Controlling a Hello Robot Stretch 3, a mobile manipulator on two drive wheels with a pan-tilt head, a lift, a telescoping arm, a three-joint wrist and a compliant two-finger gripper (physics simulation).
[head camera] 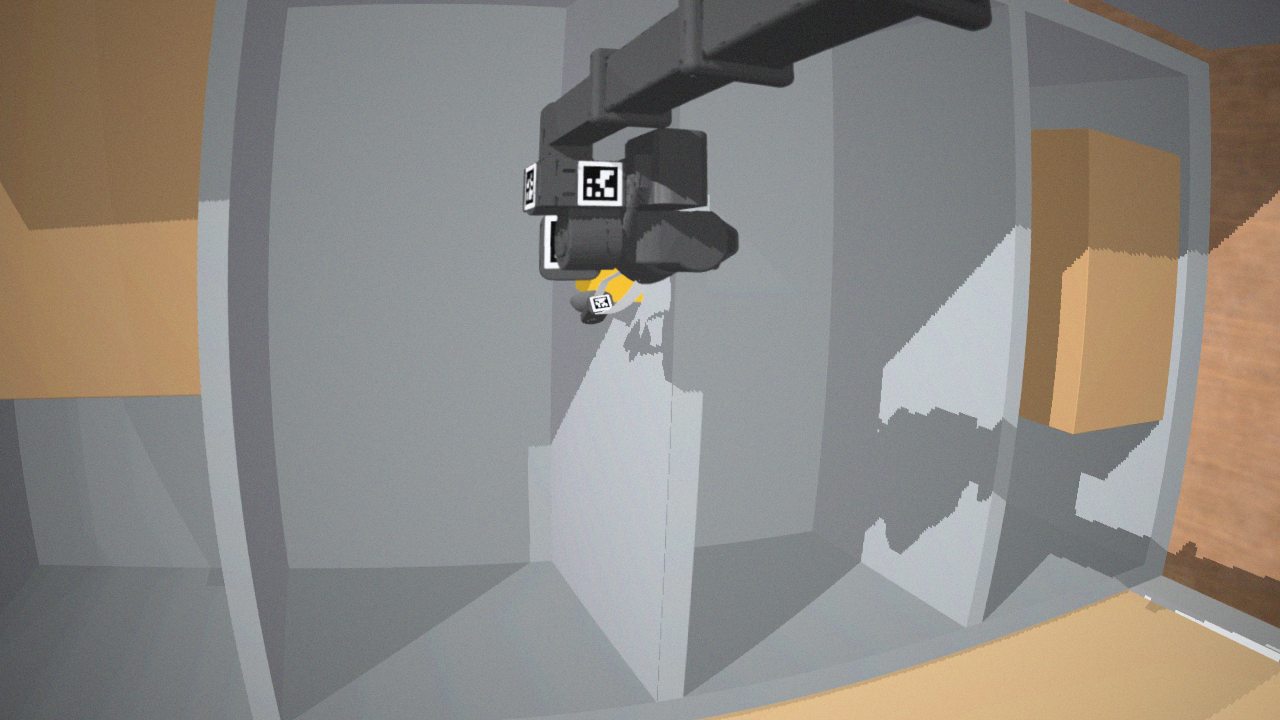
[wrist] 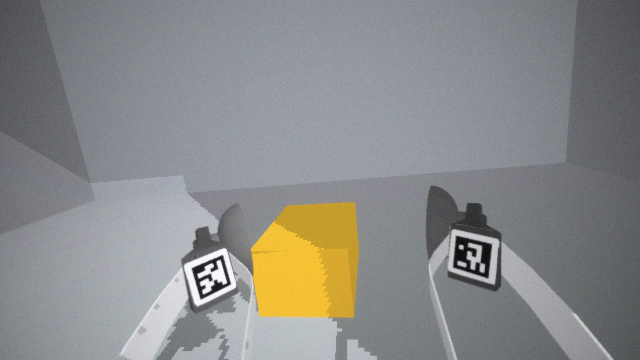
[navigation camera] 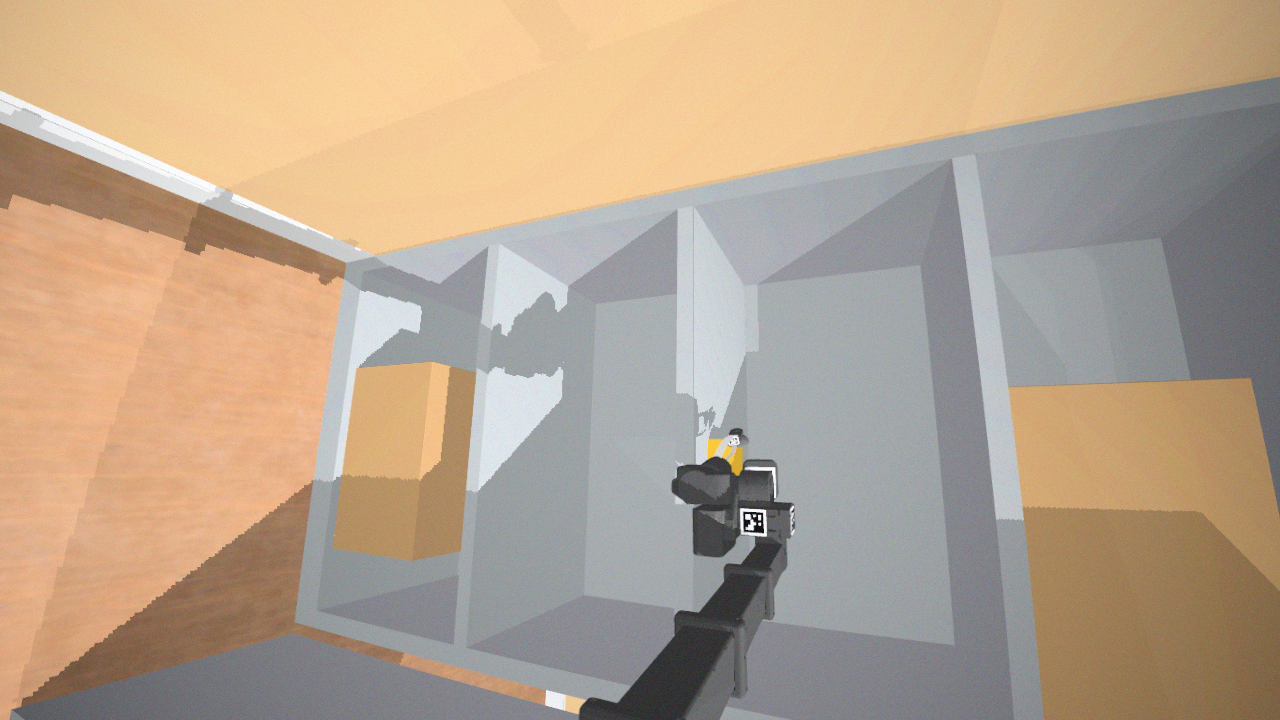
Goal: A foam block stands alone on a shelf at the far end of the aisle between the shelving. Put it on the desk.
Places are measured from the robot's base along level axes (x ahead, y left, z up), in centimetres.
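Where they show: gripper, between the fingertips: [navigation camera: 740, 470].
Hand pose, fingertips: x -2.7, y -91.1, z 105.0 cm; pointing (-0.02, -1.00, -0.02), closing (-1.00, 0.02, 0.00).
Each offset is from my fingertips to the top centre of the thing. "spot": to the spot under its first point. Level surfaces: height alone.
The yellow foam block @[dz -1.5, dx +1.8, dy -4.2 cm] [head camera: 617, 286] [navigation camera: 723, 451] [wrist: 300, 280] rests on the grey shelf board @[dz -6.0 cm] [head camera: 626, 465] [navigation camera: 716, 331] [wrist: 390, 210]. My gripper [wrist: 335, 220] is open, with its two fingers on either side of the block in the wrist view. The block is close to the left finger, perhaps touching it, and a wide gap lies between the block and the right finger. In the head and navigation views the wrist hides part of the block and one finger. The desk does not show in these views.
Grey panels surround the shelf space, with a back panel [wrist: 320, 100] behind the block. A tan box @[dz -70.4, dx +0.1, dy -7.5 cm] [head camera: 1118, 331] [navigation camera: 402, 456] sits in the end compartment. Another tan box @[spot: dz +51.2, dx +4.0, dy +6.7 cm] [head camera: 98, 304] [navigation camera: 1136, 447] is in a neighbouring compartment. A wood-grain surface @[dz -105.0 cm] [head camera: 1244, 376] [navigation camera: 161, 358] lies beyond the unit.
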